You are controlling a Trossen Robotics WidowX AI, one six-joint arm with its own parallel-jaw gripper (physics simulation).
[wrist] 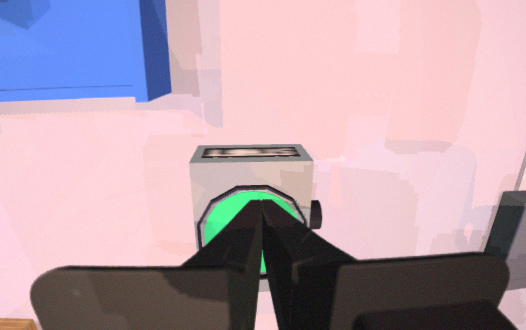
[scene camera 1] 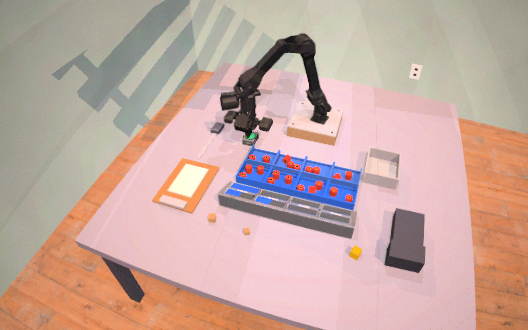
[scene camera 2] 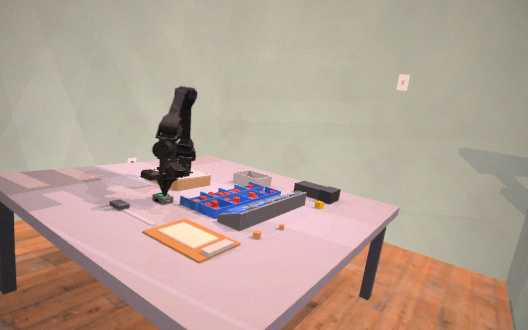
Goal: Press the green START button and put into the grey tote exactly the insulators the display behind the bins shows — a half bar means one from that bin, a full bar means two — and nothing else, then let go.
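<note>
My gripper (scene camera 1: 249,134) (scene camera 2: 165,194) (wrist: 260,210) is shut and empty, pointing down with its fingertips on the green START button (scene camera 1: 253,135) (scene camera 2: 159,195) (wrist: 222,217). The button looks pressed low in its housing. The blue bins (scene camera 1: 320,197) (scene camera 2: 200,207) (wrist: 75,60) hold red insulators (scene camera 1: 288,179). On the grey display (scene camera 1: 285,214) (scene camera 2: 270,213), in scene camera 1, the leftmost window shows a full blue bar and the second from left a half bar; the other two show no blue bar. The grey tote (scene camera 1: 382,178) (scene camera 2: 245,181) stands right of the bins, with no insulator visible inside.
An orange board (scene camera 1: 165,192) (scene camera 2: 165,234) lies left of the display. A dark block (scene camera 1: 407,235) (scene camera 2: 317,192) and a yellow cube (scene camera 1: 355,252) (scene camera 2: 319,205) are at the right. Two small orange cubes lie before the display. A dark small box (scene camera 1: 217,128) (scene camera 2: 119,204) lies near the button.
</note>
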